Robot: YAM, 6 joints.
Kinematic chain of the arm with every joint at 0, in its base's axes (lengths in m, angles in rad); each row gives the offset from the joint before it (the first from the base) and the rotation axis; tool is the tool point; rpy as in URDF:
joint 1: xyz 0 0 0.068 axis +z
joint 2: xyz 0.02 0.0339 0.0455 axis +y
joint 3: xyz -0.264 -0.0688 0 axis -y
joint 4: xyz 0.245 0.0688 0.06 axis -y
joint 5: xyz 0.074 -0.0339 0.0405 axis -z
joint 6: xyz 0.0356 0 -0.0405 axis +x
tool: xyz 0 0 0 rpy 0 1.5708 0
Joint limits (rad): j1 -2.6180..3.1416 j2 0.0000..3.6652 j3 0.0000..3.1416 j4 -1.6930..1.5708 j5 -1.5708..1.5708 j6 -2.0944..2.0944
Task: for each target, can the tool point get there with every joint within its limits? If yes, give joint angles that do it. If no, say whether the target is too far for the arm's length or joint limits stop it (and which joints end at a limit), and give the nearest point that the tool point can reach.
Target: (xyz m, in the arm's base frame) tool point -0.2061 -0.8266 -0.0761
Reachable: no: too far | nearest point -0.1525 -0.6115 -0.0256 | short by 0.227 m
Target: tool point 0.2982 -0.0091 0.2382
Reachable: yes | joints 0.0746 1.4288 0.7400 0.3844 1.0749 1.5124
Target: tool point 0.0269 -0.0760 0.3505
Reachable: yes | joints -0.8516 0.3711 0.7357 -0.3878 0.9922 1.4974
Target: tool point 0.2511 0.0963 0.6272
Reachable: yes | joints 0.4606 1.8505 2.3112 1.2922 0.7940 -0.5872
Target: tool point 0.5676 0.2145 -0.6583
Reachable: no: too far | nearest point 0.3979 0.1504 -0.3342 | short by 0.371 m
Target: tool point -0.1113 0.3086 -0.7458
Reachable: no: too far | nearest point -0.0977 0.2708 -0.3782 | short by 0.370 m
